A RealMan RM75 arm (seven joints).
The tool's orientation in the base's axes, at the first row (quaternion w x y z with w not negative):
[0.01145 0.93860 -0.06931 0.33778]
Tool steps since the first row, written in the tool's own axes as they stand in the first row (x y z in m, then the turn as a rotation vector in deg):
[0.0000 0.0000 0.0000 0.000 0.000 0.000]
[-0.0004 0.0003 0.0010 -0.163 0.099 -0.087]
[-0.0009 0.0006 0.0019 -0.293 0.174 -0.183]
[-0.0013 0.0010 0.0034 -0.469 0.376 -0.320]
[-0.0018 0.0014 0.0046 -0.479 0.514 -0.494]
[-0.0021 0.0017 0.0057 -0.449 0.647 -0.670]
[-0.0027 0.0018 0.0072 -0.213 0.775 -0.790]
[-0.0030 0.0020 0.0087 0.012 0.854 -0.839]
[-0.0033 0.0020 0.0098 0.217 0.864 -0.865]
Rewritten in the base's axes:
[0.0000 0.0000 0.0000 0.000 0.000 0.000]
[0.0003 -0.0003 -0.0010 -0.193 -0.072 -0.039]
[0.0004 -0.0006 -0.0021 -0.363 -0.124 -0.049]
[0.0010 -0.0011 -0.0035 -0.612 -0.293 -0.061]
[0.0013 -0.0015 -0.0047 -0.748 -0.417 0.064]
[0.0018 -0.0018 -0.0058 -0.855 -0.540 0.215]
[0.0022 -0.0019 -0.0073 -0.769 -0.687 0.454]
[0.0029 -0.0022 -0.0087 -0.639 -0.790 0.633]
[0.0034 -0.0022 -0.0097 -0.501 -0.823 0.783]

